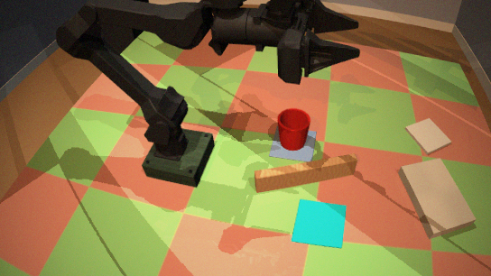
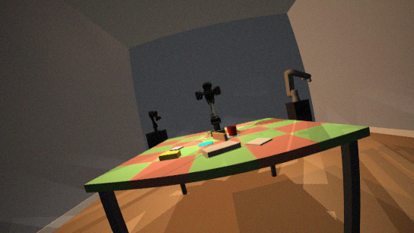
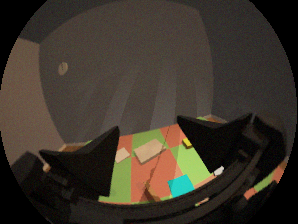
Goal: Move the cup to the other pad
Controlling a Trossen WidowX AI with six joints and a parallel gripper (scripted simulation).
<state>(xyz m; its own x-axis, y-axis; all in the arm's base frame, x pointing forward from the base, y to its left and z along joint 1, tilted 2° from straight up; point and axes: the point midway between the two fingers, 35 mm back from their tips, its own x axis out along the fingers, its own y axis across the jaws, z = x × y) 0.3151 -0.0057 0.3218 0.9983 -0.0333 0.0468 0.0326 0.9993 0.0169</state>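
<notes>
The red cup is 100 mm behind my gripper tip, 120 mm to the left of it and 320 mm below it. Also, from my gripper tip: wooden bar (50 mm behind, 20 mm to the left, 340 mm below); cyan pad (10 mm behind, 90 mm to the right, 360 mm below); yellow block (210 mm ahead, 280 mm to the right, 340 mm below).
</notes>
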